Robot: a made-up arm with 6 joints.
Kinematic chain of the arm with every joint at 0, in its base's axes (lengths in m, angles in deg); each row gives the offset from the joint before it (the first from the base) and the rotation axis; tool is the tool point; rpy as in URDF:
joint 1: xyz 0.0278 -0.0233 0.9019 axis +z
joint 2: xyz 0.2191 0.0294 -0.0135 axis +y
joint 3: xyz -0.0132 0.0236 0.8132 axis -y
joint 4: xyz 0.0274 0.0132 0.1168 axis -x
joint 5: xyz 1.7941 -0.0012 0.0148 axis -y
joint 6: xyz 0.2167 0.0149 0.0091 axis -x
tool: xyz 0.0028 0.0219 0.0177 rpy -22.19 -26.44 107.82
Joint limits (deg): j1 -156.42..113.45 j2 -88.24..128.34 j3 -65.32..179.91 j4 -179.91..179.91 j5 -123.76..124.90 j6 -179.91..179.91
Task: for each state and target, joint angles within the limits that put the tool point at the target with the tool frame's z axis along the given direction. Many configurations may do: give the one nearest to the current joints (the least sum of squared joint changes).
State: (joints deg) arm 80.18 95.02 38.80 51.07 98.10 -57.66
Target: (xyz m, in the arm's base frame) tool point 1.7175 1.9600 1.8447 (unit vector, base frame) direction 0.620 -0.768 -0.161
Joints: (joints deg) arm 47.11 59.51 66.10 7.61 101.89 -45.97
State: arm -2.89 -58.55 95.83 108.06 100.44 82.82
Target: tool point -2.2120 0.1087 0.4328 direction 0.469 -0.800 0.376
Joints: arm 2.24 -84.26 114.53 124.26 118.39 72.49
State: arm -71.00 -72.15 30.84 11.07 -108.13 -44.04
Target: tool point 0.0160 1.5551 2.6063 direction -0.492 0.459 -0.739
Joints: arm -91.88 -74.09 51.15 38.52 -100.37 -82.59
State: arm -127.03 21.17 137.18 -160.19 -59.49 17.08
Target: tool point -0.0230 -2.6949 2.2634 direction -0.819 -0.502 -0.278
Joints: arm -93.50 72.30 99.55 -135.02 -35.53 43.58
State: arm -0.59 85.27 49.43 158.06 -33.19 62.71
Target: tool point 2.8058 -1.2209 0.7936 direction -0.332 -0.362 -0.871
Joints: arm -23.60 78.07 65.29 166.88 -20.77 73.71
